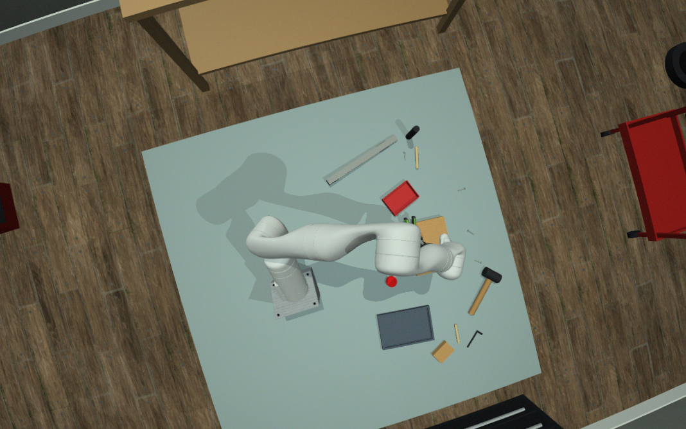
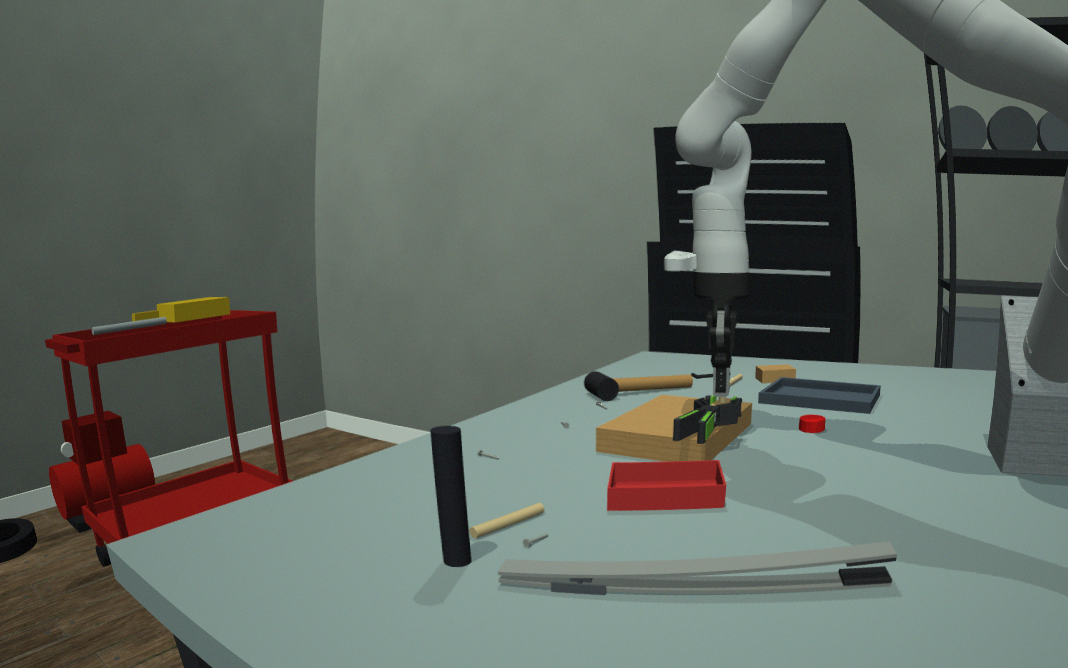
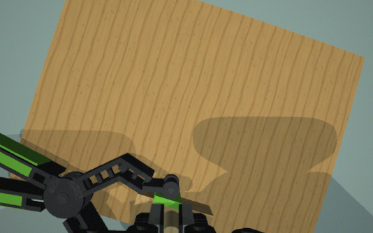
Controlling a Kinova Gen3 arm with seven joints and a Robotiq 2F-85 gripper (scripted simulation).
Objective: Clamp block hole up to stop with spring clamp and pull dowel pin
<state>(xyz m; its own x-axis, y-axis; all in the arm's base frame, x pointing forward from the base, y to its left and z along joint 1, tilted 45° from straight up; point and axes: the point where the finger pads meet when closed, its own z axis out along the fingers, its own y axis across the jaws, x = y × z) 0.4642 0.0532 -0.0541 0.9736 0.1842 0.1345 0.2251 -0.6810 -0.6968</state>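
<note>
My gripper is now 2 cm above the dowel pin. Also, from my hand: red puck 12 cm behind, 9 cm to the right, 7 cm below; small wooden block 4 cm below; wooden bench board 6 cm below, 5 cm ahead.
</note>
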